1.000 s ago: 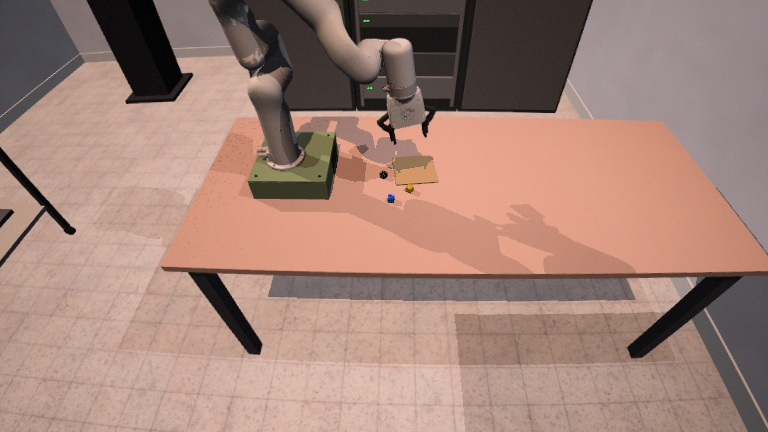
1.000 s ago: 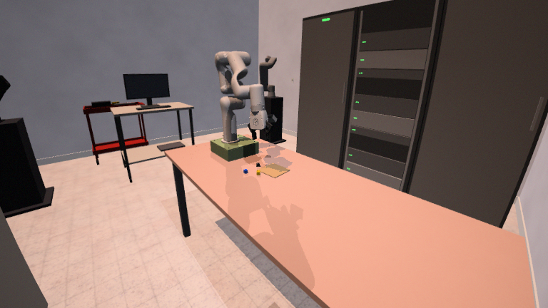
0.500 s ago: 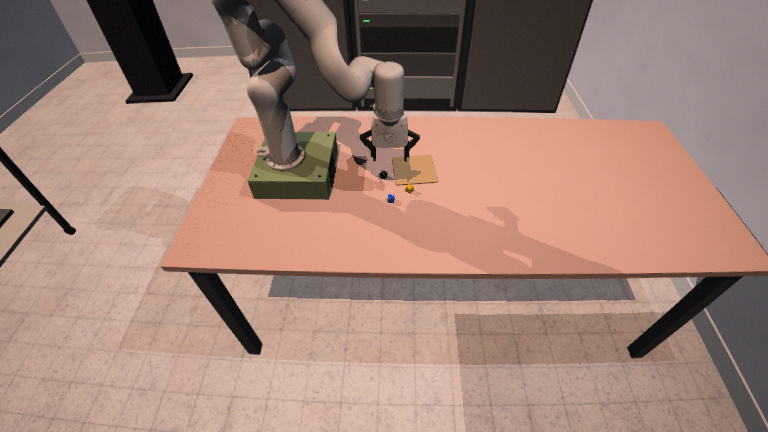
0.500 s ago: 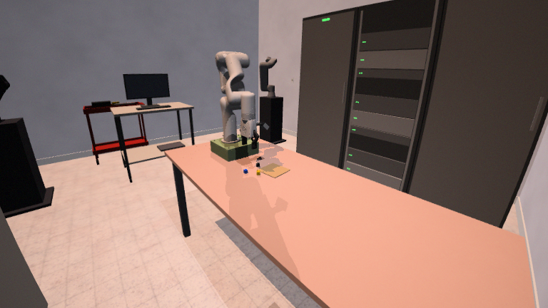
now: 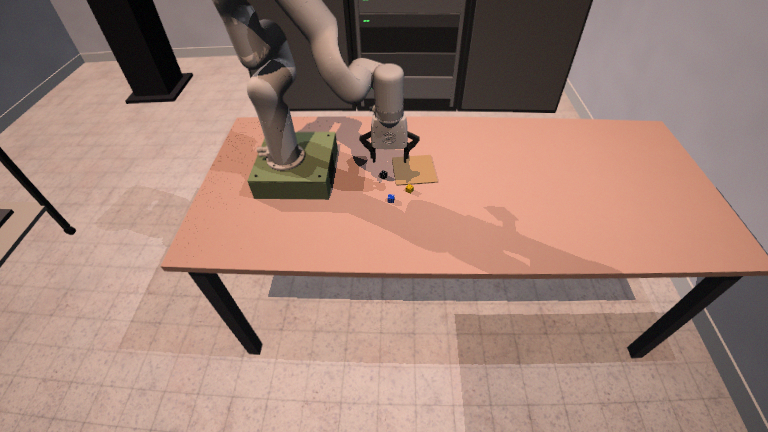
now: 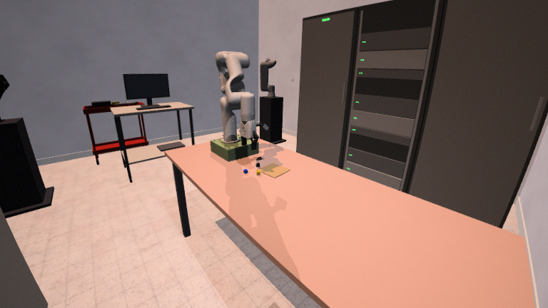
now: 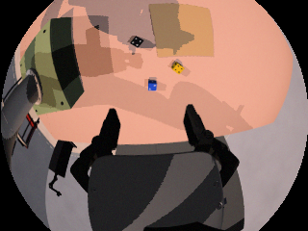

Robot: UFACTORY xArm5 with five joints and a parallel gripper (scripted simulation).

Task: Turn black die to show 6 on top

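The blue die is 3 cm to the right of my hand and 15 cm below it. From my hand the other things lie so: yellow die 6 cm ahead, 1 cm to the left, 15 cm below; then black die 2 cm behind, 8 cm to the left, 15 cm below; then tan mat 9 cm ahead, 12 cm to the left, 16 cm below.
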